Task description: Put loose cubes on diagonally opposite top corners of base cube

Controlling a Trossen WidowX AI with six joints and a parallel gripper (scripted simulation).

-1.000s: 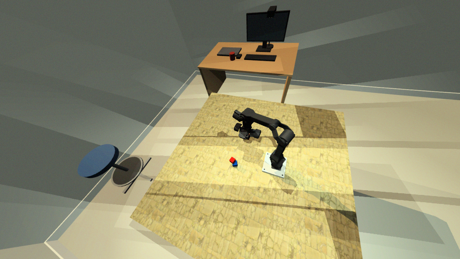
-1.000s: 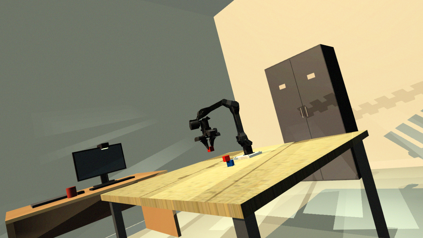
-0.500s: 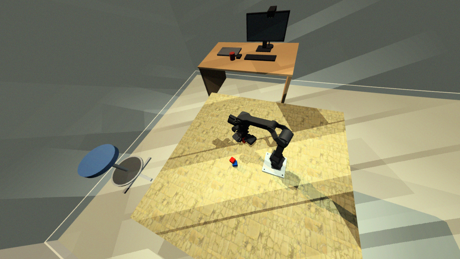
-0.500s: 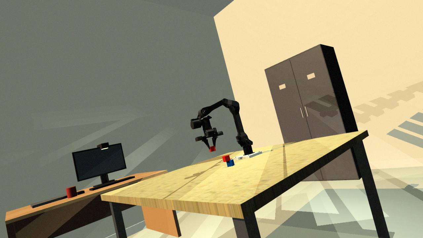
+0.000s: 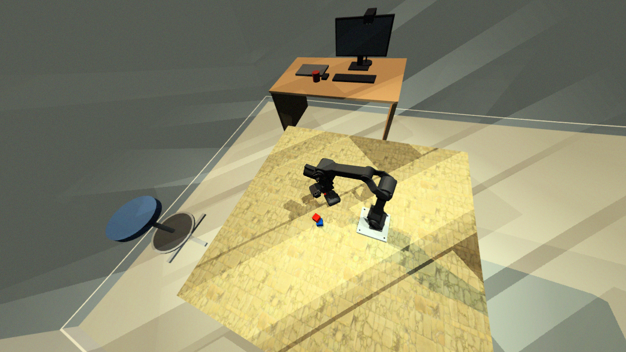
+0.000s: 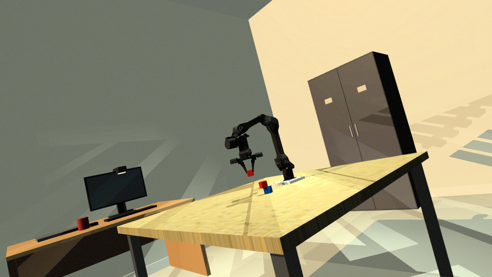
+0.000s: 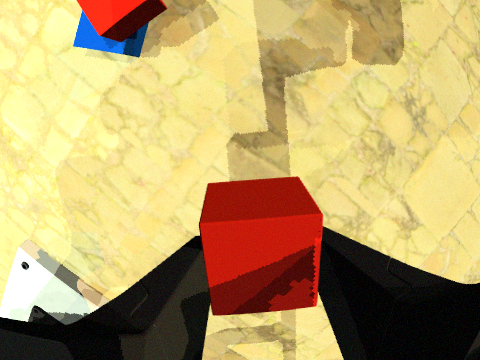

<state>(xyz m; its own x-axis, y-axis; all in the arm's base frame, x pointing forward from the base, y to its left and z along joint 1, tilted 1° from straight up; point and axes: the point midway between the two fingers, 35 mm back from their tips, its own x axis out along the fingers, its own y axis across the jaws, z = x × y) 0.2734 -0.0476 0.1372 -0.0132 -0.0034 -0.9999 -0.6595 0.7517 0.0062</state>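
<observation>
The blue cube is 2 cm ahead of my gripper tip, 12 cm to the left of it and 10 cm below it.
</observation>
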